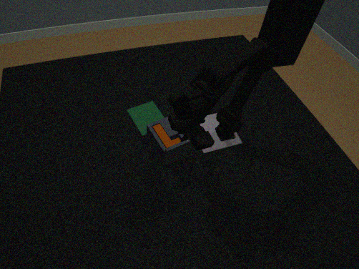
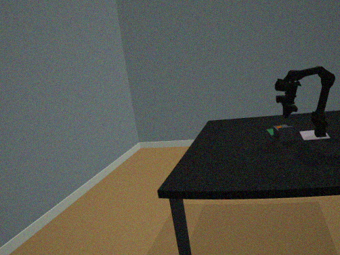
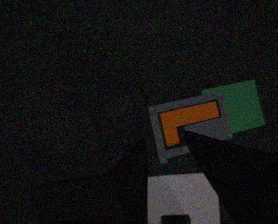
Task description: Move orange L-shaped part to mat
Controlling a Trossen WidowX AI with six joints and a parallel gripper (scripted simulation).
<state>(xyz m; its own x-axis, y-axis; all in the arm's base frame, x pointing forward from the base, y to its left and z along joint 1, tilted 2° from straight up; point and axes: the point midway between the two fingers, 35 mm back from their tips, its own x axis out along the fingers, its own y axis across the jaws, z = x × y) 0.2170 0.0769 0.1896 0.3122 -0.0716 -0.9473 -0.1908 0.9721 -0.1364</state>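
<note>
My gripper tip is 10 mm short of the orange L-shaped part, 70 mm to the left of it and 110 mm above it. Also, from my gripper tip: green mat: 50 mm ahead, 230 mm to the right, 170 mm below.
</note>
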